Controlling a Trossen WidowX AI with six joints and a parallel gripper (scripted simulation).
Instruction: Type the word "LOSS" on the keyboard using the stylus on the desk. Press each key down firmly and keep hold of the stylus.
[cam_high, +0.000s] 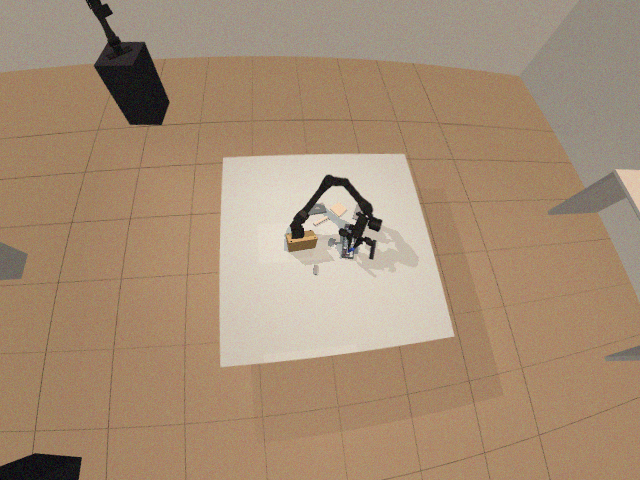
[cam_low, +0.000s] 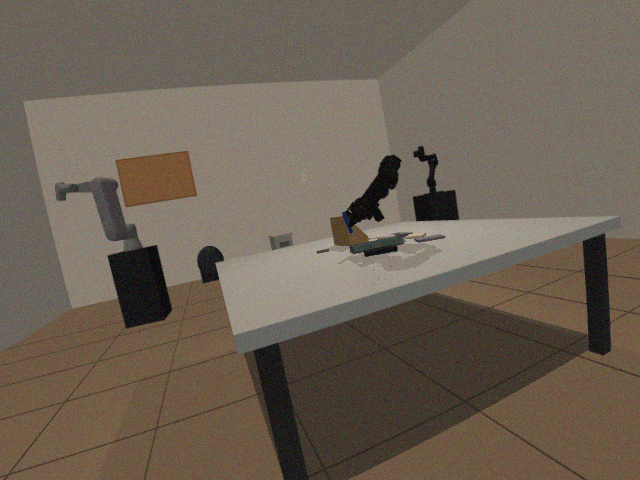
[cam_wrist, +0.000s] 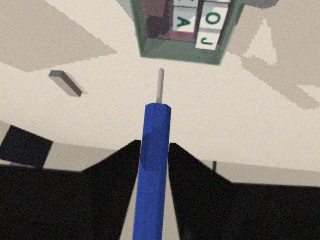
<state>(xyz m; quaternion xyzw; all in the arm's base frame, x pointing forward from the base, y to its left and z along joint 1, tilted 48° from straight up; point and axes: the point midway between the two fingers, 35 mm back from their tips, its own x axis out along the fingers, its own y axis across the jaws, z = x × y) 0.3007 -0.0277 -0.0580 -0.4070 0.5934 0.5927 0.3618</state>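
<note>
The grey stylus tip lies 1 cm to the left of my gripper tip and 5 cm below it. The rest, counted from my gripper tip: dark bar: 17 cm ahead, 5 cm to the left, 10 cm below; then grey block: 18 cm behind, 8 cm to the right, 10 cm below; then blue stylus: 1 cm below.
</note>
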